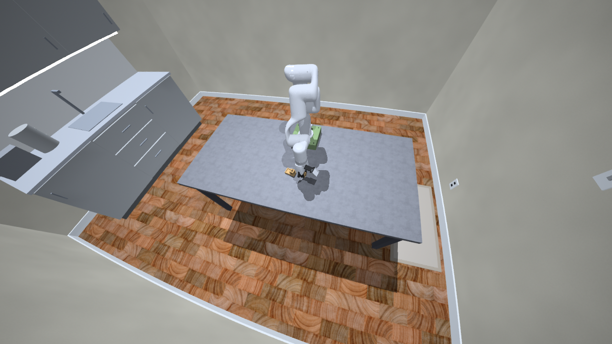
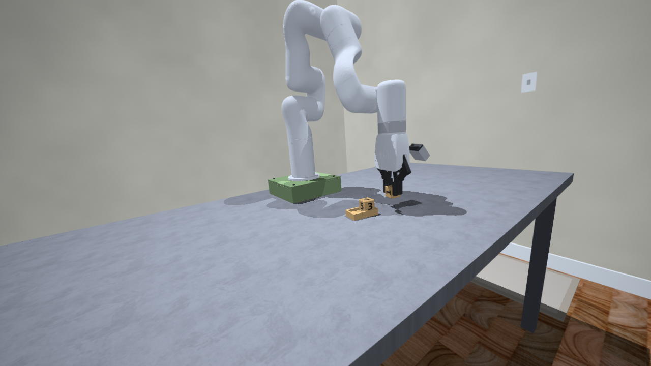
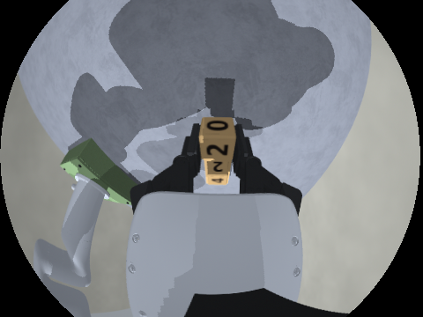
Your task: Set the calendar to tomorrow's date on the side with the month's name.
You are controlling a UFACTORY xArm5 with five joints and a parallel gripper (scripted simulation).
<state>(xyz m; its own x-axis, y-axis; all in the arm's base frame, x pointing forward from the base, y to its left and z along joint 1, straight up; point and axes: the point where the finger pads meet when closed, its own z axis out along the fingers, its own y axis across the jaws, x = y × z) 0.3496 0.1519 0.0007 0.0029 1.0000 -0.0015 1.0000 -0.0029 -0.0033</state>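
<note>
The wooden calendar tray lies 11 cm to the right of my hand and 5 cm below it.
</note>
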